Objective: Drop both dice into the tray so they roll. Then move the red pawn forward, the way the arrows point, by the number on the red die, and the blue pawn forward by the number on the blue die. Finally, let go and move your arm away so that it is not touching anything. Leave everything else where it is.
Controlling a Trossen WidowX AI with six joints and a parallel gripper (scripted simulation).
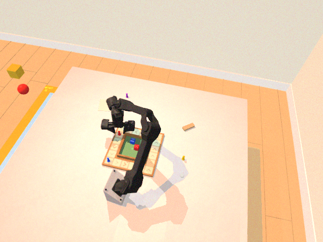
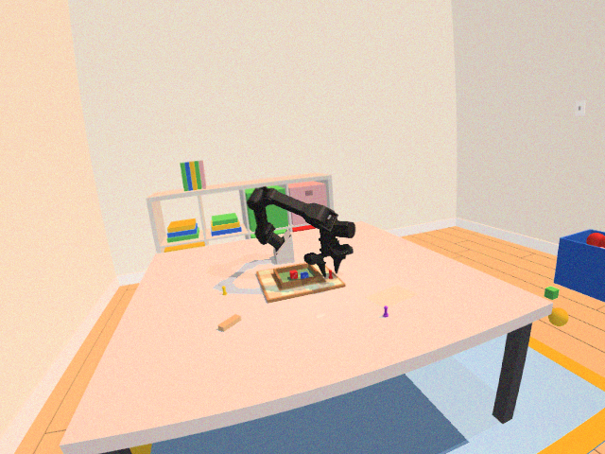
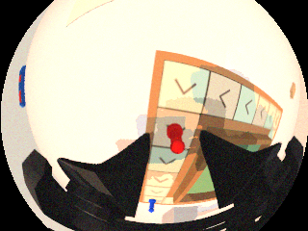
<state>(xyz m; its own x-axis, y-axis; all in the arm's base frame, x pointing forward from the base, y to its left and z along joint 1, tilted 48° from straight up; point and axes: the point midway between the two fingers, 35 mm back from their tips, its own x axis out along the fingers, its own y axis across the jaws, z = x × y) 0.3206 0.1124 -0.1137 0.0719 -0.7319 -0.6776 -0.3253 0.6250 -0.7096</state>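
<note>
Right now the red pawn is right at my gripper tip. The rest, counted from my gripper tip: green tray: 120 mm to the right, 50 mm behind, 20 mm below; pale card: 190 mm ahead, 160 mm to the left, 20 mm below; blue pawn: 180 mm behind, 20 mm to the right.
</note>
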